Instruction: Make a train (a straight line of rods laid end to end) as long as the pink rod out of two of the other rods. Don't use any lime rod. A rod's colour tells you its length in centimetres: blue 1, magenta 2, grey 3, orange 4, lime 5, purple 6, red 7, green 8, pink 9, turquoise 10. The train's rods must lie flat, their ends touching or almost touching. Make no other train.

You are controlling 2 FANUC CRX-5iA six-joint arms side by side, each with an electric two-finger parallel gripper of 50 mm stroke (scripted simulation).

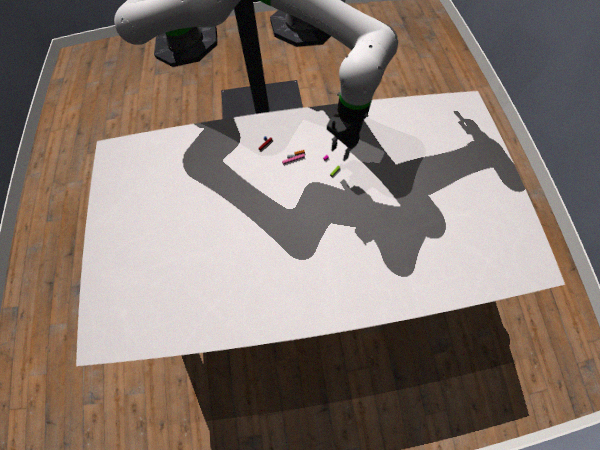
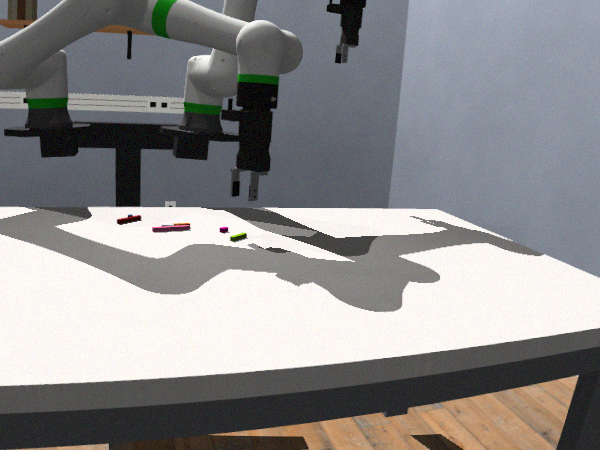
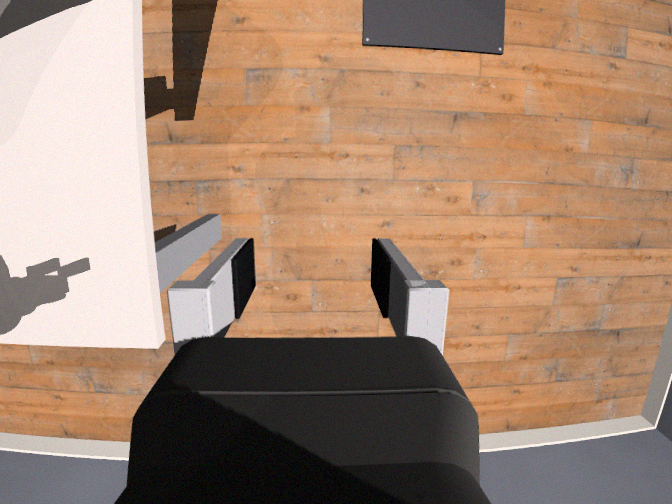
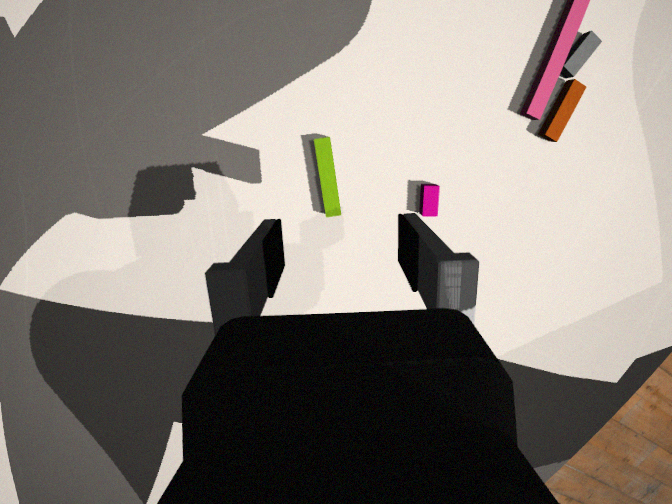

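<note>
There is my left gripper (image 2: 340, 62), and image 3 gives me a sight of that gripper (image 3: 313, 262) too. My right gripper (image 2: 243, 198) is visible, and I see this gripper (image 4: 340, 240) a second time. I also see a lime rod (image 4: 323, 147), though in image 3 it is out of frame. As for an orange rod (image 4: 572, 91), I can see it here, while image 3 has it out of frame.
</note>
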